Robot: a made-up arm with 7 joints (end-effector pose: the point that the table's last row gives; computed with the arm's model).
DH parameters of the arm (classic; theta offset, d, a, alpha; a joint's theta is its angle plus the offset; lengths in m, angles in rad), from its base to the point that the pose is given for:
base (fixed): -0.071 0 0 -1.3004
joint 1: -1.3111 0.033 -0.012 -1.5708
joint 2: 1.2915 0 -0.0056 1.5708
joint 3: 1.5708 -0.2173 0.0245 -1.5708
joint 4: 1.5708 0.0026 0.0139 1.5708
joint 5: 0 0.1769 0 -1.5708
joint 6: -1.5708 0 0.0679 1.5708
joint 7: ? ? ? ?
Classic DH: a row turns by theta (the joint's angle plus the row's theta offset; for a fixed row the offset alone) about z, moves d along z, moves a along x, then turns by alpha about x.
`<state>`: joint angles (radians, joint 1 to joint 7).
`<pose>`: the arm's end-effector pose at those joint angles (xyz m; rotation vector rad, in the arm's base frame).
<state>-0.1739 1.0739 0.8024 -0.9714 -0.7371 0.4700 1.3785</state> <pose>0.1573 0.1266 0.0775 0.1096 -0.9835 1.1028</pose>
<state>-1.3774 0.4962 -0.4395 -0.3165 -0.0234 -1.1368 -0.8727</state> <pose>0.1987 -0.0626 0.1002 1.2857 -2.3015 -1.3258</pose>
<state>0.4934 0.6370 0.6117 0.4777 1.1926 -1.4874 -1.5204</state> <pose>-0.0195 0.2781 -0.2576 0.8951 1.2057 -2.3390</pose>
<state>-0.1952 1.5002 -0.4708 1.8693 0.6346 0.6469 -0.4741</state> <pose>-0.0393 0.4663 0.0372 -1.0404 -2.5834 -1.1852</pose>
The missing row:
joint 7: 0 0 0 0
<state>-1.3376 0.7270 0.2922 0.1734 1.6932 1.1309 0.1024</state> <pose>0.2757 0.2124 0.1528 0.9802 0.0606 2.0553</pose>
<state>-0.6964 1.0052 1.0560 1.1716 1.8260 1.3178 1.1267</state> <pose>0.1181 0.4236 -0.0933 -1.8213 -1.0732 -1.6895</pose>
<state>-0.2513 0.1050 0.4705 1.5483 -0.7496 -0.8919 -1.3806</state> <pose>0.0370 0.1389 -0.4310 -0.5421 0.1964 -0.2157</pose>
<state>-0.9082 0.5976 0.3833 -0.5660 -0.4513 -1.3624 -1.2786</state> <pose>0.1516 0.1208 0.0775 1.7018 -2.2349 -0.5622</pose>
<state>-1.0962 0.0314 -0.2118 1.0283 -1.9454 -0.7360 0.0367</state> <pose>0.4029 -0.0211 -0.2045 -1.5143 -0.0777 0.5571</pose>
